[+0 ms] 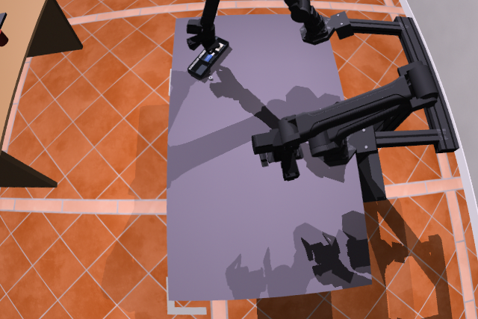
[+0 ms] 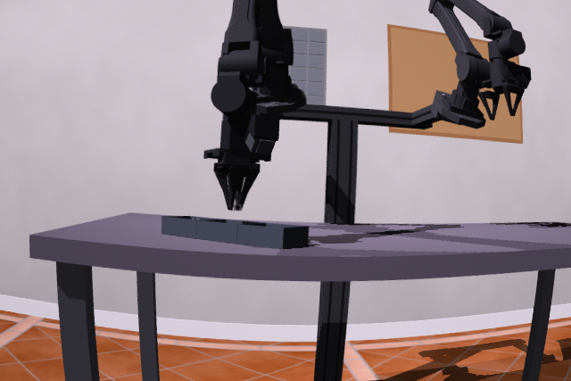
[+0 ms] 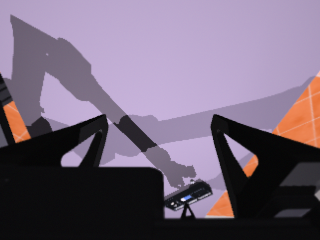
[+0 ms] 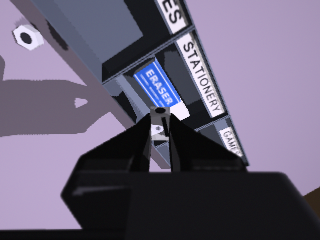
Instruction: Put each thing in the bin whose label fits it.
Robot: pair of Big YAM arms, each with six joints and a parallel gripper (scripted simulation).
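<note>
The bin row lies 40 mm below my right hand, 10 mm to the right of it and 10 mm ahead of it. Round my right hand: white card 70 mm to the right, 50 mm below, 40 mm behind.
</note>
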